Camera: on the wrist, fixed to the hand. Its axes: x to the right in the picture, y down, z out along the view.
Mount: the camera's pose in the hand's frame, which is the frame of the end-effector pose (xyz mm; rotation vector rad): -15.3 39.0 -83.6 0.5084 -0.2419 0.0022
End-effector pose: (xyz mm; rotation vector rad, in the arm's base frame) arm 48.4 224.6 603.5 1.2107 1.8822 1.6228
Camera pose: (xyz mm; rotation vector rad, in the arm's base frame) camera 8.5 160.1 658.2 1.5210 2.1940 0.9617
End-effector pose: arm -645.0 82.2 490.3 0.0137 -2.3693 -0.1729
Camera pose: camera -574.5 111.7 544.3 0.2449 -2.5908 0.4553
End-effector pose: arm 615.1 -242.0 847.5 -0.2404 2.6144 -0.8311
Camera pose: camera 593.0 -162.9 892.1 -0.1797 2.0986 -1.3358
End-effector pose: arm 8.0 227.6 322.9 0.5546 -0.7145 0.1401
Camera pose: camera 33.3 305.7 278.1 1.0693 -0.9205 0.2630
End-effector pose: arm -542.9 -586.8 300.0 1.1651 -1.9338 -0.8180
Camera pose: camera -486.0 -570.2 372.3 1.4020 -2.4335 -0.4908
